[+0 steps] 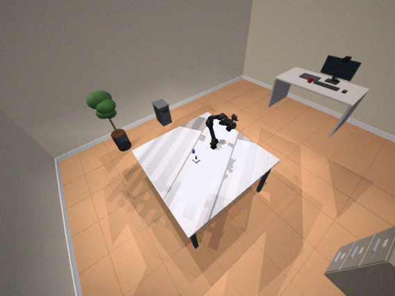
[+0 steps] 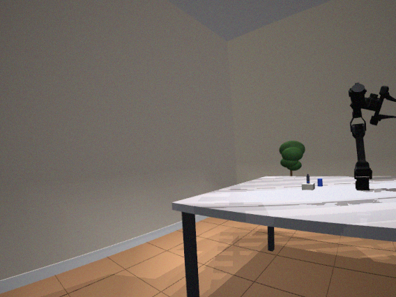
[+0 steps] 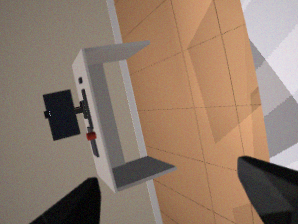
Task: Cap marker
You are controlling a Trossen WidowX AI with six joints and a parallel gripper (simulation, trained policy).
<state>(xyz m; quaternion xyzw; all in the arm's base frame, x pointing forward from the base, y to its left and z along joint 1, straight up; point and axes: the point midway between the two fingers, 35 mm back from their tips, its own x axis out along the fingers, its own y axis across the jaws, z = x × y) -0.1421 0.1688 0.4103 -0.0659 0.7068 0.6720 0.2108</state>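
The blue cap is 420 mm ahead of my gripper tip, 270 mm to the right of it and 370 mm below it. Round my gripper tip: holder block (470 mm ahead, 140 mm to the right, 380 mm below).
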